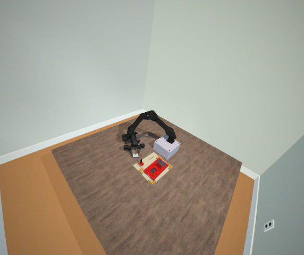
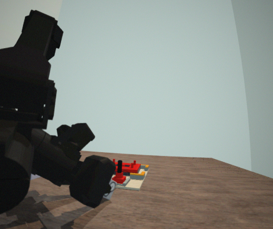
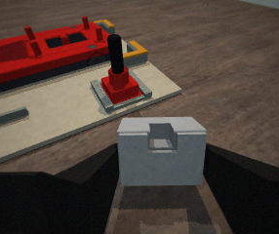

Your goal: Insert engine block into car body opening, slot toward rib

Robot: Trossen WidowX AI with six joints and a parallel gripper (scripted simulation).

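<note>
Now: the engine block 10 mm above my gripper tip. The rest, counted from my gripper tip: black post (20 mm ahead, 80 mm to the left, 10 mm above).
</note>
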